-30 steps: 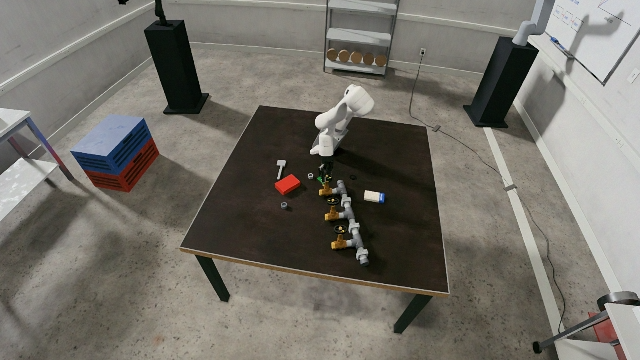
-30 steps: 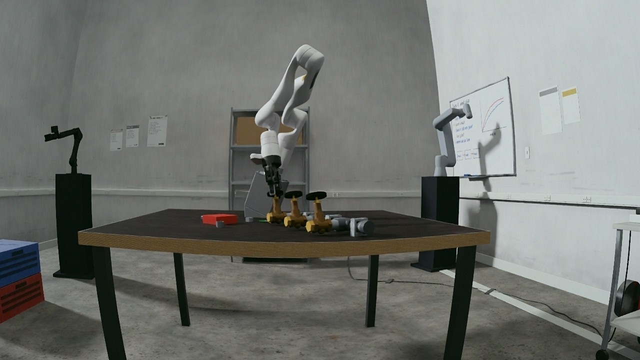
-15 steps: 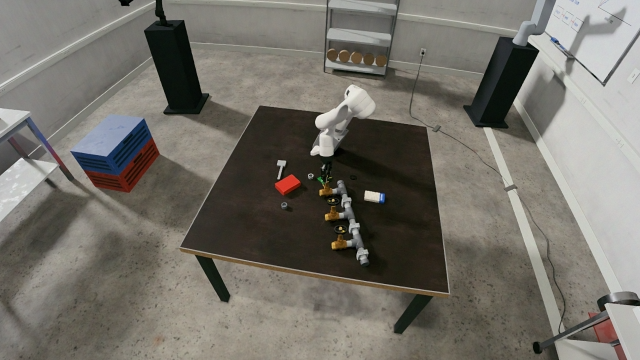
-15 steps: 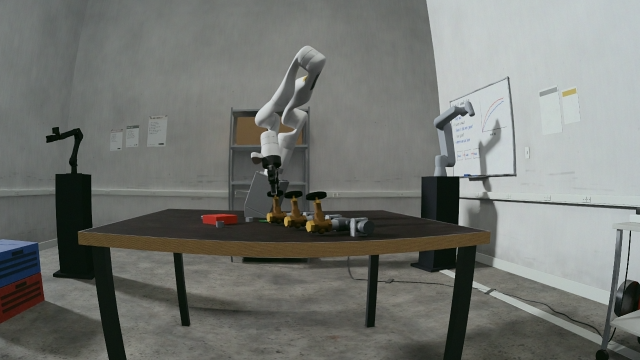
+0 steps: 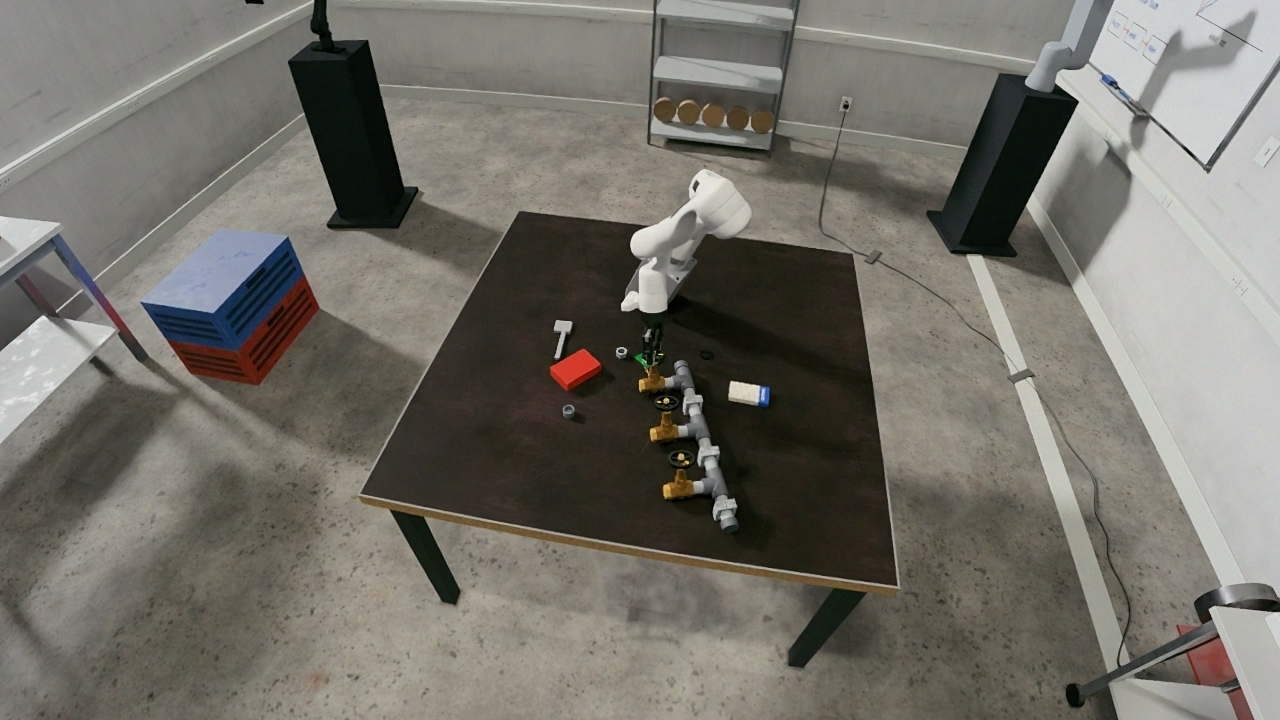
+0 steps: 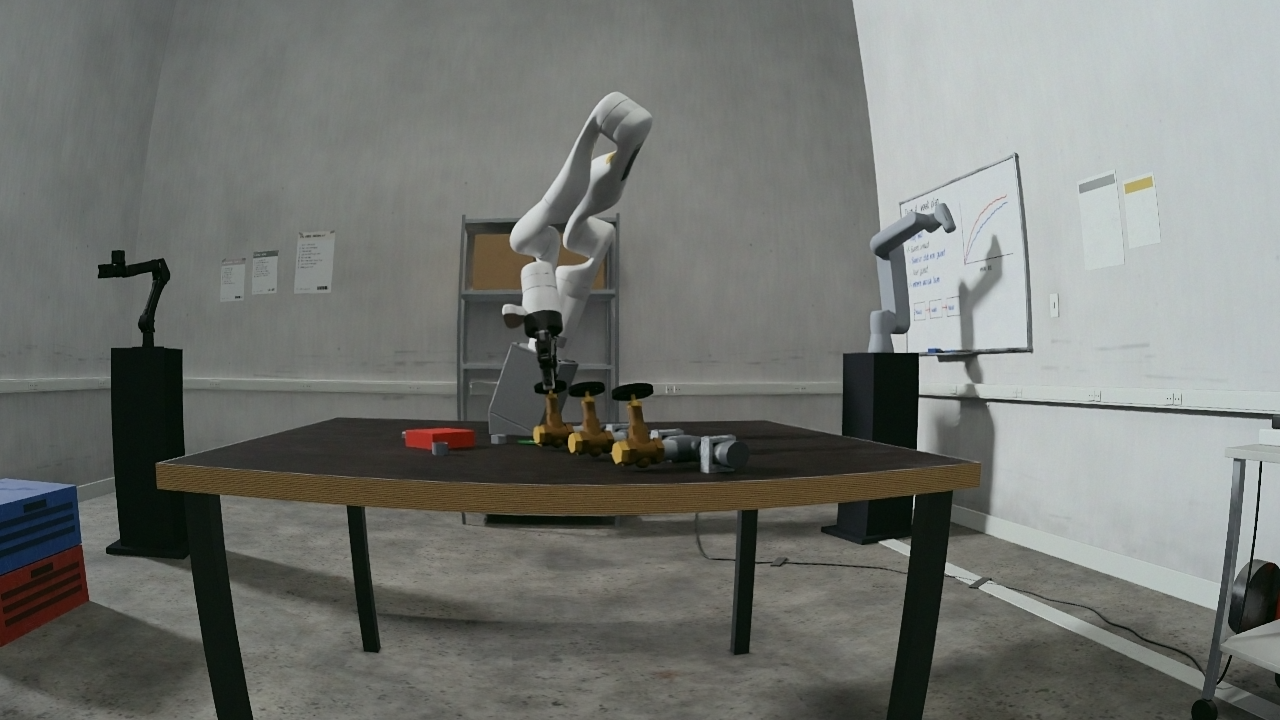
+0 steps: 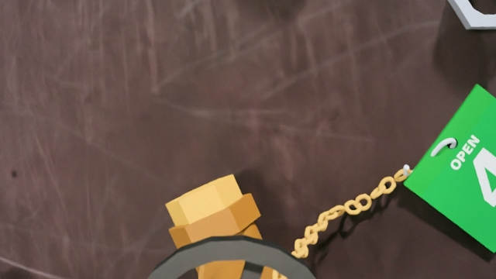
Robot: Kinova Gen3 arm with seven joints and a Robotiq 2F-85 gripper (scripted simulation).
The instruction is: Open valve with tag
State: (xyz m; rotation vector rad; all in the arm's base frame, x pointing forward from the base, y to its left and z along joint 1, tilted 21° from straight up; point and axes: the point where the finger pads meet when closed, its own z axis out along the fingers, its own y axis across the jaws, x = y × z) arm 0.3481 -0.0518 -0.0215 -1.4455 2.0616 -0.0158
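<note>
Now: the green tag 9 cm behind my hand, 2 cm to the right of it and 11 cm below it. Also, from my hand: white-and-blue box 4 cm ahead, 27 cm to the left, 11 cm below; red block 3 cm behind, 22 cm to the right, 10 cm below; small grey ring 12 cm ahead, 22 cm to the right, 11 cm below.
</note>
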